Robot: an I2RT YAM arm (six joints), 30 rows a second.
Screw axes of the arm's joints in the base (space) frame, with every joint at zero. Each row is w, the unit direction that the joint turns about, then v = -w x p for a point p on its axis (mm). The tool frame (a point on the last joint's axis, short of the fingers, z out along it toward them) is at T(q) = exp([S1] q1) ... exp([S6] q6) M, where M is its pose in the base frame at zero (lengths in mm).
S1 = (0, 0, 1, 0, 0, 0)
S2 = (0, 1, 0, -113.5, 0, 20)
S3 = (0, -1, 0, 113.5, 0, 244)
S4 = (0, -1, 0, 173.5, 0, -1)
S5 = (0, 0, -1, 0, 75, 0)
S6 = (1, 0, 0, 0, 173.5, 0)
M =
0 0 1 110.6
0 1 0 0
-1 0 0 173.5
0 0 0 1
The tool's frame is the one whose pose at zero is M.
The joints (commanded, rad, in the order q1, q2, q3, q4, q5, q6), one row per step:
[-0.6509 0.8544 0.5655 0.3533 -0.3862 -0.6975]
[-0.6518 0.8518 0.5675 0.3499 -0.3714 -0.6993]
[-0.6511 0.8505 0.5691 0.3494 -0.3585 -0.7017]
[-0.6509 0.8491 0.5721 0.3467 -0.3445 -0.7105]
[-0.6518 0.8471 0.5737 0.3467 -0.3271 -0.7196]
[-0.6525 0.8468 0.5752 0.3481 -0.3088 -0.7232]
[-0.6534 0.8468 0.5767 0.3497 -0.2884 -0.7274]
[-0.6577 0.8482 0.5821 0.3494 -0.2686 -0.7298]
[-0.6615 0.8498 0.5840 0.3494 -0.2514 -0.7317]
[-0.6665 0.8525 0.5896 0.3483 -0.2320 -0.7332]
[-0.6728 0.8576 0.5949 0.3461 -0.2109 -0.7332]
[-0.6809 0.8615 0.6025 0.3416 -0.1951 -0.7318]
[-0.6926 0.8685 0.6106 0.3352 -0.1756 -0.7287]
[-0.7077 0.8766 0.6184 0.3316 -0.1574 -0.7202]
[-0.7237 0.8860 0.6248 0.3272 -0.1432 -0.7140]
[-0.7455 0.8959 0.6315 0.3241 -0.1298 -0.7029]
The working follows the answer.
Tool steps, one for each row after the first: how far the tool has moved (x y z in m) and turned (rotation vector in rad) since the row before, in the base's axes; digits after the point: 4 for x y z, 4 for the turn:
[-0.0006 -0.0004 0.0008 -0.0017 -0.0011 -0.0158]
[-0.0002 -0.0002 0.0008 -0.0031 -0.0018 -0.0123]
[-0.0003 -0.0003 0.0011 -0.0087 0.0006 -0.0143]
[-0.0006 -0.0005 0.0010 -0.0098 -0.0008 -0.0189]
[-0.0004 -0.0007 0.0008 -0.0042 -0.0022 -0.0192]
[-0.0004 -0.0008 0.0007 -0.0045 -0.0020 -0.0216]
[-0.0005 -0.0015 0.0017 -0.0032 -0.0030 -0.0242]
[-0.0004 -0.0014 0.0004 -0.0008 -0.0004 -0.0211]
[-0.0005 -0.0018 0.0014 -0.0012 -0.0018 -0.0245]
[-0.0003 -0.0024 0.0007 0.0026 0.0005 -0.0273]
[-0.0006 -0.0024 0.0015 0.0028 -0.0008 -0.0237]
[-0.0007 -0.0035 0.0009 0.0073 0.0016 -0.0309]
[-0.0010 -0.0041 0.0009 0.0109 -0.0022 -0.0326]
[-0.0010 -0.0043 0.0000 0.0108 0.0016 -0.0297]
[-0.0018 -0.0053 0.0002 0.0140 -0.0021 -0.0345]

Tool pose at each row, in the base's axes (x y z in m, rotation vector in rad; rounded; the steps above come from the unrounded poses):
[0.1715 -0.1137 0.3072 -0.3547 1.5225 -0.7852]
[0.1709 -0.1141 0.3080 -0.3439 1.5253 -0.7990]
[0.1706 -0.1143 0.3088 -0.3362 1.5260 -0.8112]
[0.1703 -0.1146 0.3099 -0.3323 1.5274 -0.8292]
[0.1697 -0.1151 0.3108 -0.3252 1.5282 -0.8518]
[0.1693 -0.1158 0.3116 -0.3130 1.5298 -0.8703]
[0.1690 -0.1166 0.3123 -0.2994 1.5321 -0.8909]
[0.1684 -0.1182 0.3140 -0.2822 1.5344 -0.9125]
[0.1680 -0.1195 0.3144 -0.2668 1.5393 -0.9297]
[0.1675 -0.1213 0.3158 -0.2484 1.5434 -0.9498]
[0.1672 -0.1237 0.3165 -0.2262 1.5518 -0.9691]
[0.1666 -0.1261 0.3181 -0.2058 1.5581 -0.9855]
[0.1659 -0.1296 0.3190 -0.1780 1.5702 -1.0038]
[0.1648 -0.1337 0.3199 -0.1441 1.5807 -1.0203]
[0.1639 -0.1380 0.3199 -0.1143 1.5938 -1.0348]
[0.1621 -0.1434 0.3200 -0.0765 1.6057 -1.0498]

